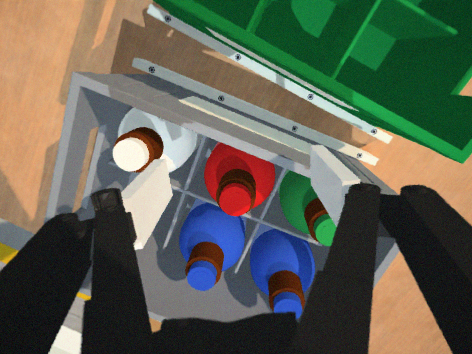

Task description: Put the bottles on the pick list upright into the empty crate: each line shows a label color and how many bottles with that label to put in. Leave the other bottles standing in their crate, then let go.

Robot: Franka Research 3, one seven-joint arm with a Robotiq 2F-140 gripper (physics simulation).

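The grey crate (69, 135) holds a white bottle (180, 142) at back left, a red bottle (240, 165) at back middle, a green bottle (295, 200) at back right, and two blue bottles, one (212, 235) at front middle and one (280, 255) at front right. The front left compartment holds no bottle. My gripper (238, 171) is open above this crate, its fingers wide apart on either side of the red cap; the right pad partly hides the green bottle. The green crate (452, 149) is at the top right; its visible compartments hold no bottles. The pick list does not show.
Two pale metal strips with screws, one (260, 115) along the grey crate and one (272, 76) along the green crate, run between the crates. The wooden table (30, 100) shows around them. Part of a yellow stripe shows at the lower left edge.
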